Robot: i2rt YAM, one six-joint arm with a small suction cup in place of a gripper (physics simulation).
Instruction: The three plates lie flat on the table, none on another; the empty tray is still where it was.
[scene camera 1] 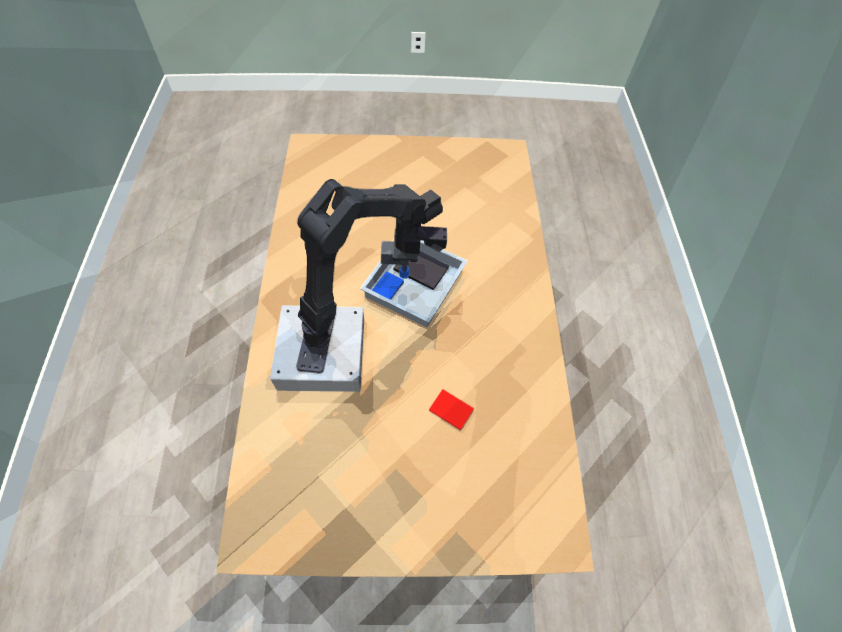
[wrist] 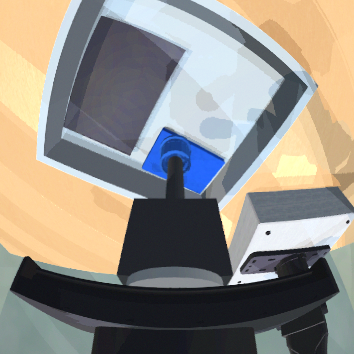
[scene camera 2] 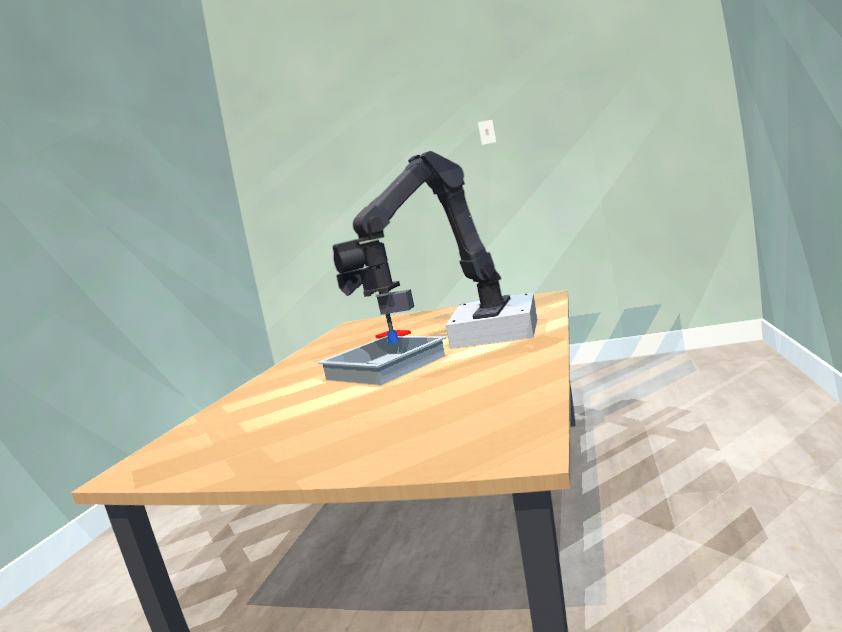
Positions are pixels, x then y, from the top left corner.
Labels:
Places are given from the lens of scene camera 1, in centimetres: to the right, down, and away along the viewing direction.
my suction cup (scene camera 1: 392,252): -8, -17, 132
grey tray (scene camera 1: 412,300): -2, -5, 146

